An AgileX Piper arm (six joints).
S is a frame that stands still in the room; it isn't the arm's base.
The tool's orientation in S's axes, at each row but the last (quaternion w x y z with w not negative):
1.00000 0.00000 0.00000 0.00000
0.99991 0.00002 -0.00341 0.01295
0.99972 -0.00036 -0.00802 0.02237
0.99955 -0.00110 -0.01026 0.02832
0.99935 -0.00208 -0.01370 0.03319
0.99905 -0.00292 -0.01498 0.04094
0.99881 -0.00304 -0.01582 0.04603
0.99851 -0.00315 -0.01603 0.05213
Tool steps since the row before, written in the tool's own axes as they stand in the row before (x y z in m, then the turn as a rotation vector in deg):
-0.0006 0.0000 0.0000 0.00 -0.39 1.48
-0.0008 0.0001 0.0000 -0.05 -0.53 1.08
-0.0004 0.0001 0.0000 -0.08 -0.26 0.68
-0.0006 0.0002 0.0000 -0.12 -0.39 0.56
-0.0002 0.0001 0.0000 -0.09 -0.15 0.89
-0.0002 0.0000 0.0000 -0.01 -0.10 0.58
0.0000 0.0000 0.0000 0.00 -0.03 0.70
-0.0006 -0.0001 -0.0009 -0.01 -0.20 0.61
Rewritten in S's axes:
-0.0006 0.0000 0.0000 0.00 -0.39 1.48
-0.0008 0.0001 0.0000 -0.04 -0.53 1.08
-0.0004 0.0001 0.0000 -0.08 -0.26 0.68
-0.0006 0.0002 0.0000 -0.11 -0.40 0.56
-0.0002 0.0001 0.0000 -0.10 -0.15 0.89
-0.0002 0.0000 0.0000 -0.02 -0.10 0.58
0.0000 0.0000 0.0000 -0.02 -0.03 0.70
-0.0006 -0.0002 -0.0009 -0.01 -0.20 0.61

